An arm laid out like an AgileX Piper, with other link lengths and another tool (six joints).
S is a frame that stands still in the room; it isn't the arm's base.
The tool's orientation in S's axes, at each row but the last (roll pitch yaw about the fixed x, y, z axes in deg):
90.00 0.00 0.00
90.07 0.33 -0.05
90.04 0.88 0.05
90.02 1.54 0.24
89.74 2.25 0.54
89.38 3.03 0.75
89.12 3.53 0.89
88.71 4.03 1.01
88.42 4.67 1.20
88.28 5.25 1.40
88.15 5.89 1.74
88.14 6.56 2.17
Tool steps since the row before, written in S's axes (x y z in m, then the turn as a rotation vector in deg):
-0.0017 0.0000 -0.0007 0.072 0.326 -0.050
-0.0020 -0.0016 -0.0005 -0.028 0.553 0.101
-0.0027 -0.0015 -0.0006 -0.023 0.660 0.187
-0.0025 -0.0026 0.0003 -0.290 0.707 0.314
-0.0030 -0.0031 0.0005 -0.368 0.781 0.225
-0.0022 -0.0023 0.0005 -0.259 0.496 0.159
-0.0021 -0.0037 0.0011 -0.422 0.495 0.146
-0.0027 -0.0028 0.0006 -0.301 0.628 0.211
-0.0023 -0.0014 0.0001 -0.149 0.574 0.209
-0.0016 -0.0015 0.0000 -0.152 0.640 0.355
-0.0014 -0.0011 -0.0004 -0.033 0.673 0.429
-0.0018 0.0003 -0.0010 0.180 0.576 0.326
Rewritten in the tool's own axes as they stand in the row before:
-0.0017 -0.0007 0.0000 0.072 -0.050 -0.326
-0.0020 -0.0005 0.0016 -0.029 0.100 -0.553
-0.0027 -0.0006 0.0015 -0.025 0.186 -0.660
-0.0025 0.0002 0.0026 -0.295 0.306 -0.708
-0.0030 0.0004 0.0031 -0.369 0.214 -0.783
-0.0023 0.0004 0.0023 -0.261 0.151 -0.498
-0.0022 0.0009 0.0037 -0.422 0.128 -0.500
-0.0028 0.0003 0.0028 -0.304 0.204 -0.629
-0.0023 -0.0001 0.0013 -0.154 0.213 -0.571
-0.0016 -0.0002 0.0015 -0.168 0.360 -0.633
-0.0014 -0.0006 0.0010 -0.057 0.447 -0.660
-0.0017 -0.0012 -0.0004 0.163 0.365 -0.557

